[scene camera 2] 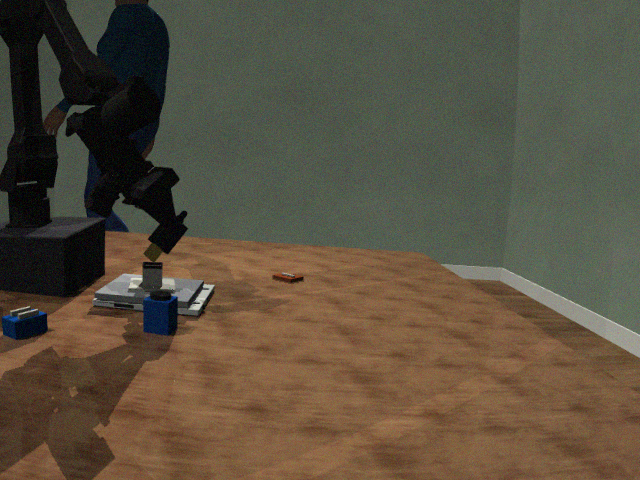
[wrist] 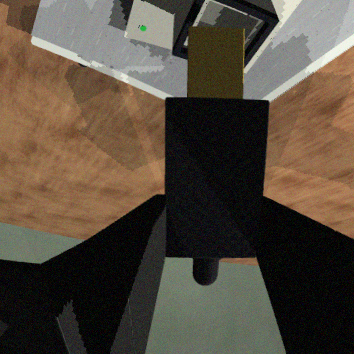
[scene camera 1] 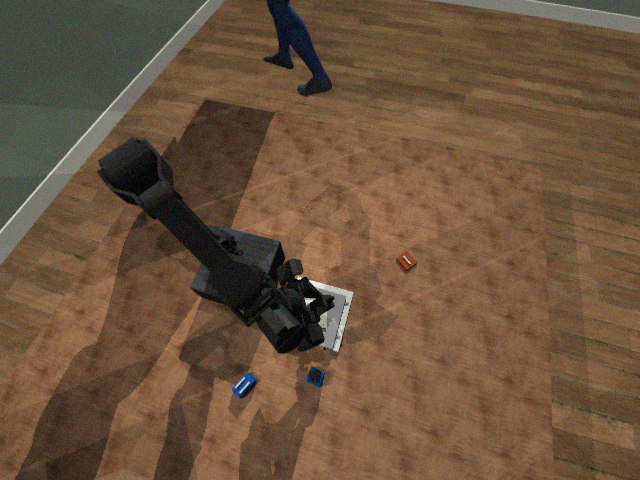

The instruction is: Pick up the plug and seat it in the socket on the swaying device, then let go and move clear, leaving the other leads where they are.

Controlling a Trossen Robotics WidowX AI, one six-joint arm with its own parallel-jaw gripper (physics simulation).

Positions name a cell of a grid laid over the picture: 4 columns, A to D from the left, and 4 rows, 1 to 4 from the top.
Labels:
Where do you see a plug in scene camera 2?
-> B2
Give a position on a device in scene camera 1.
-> At C3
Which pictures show my gripper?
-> Scene camera 2, the wrist view and scene camera 1: all of them.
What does my gripper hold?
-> A plug.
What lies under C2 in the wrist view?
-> A plug.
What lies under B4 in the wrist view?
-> My gripper.

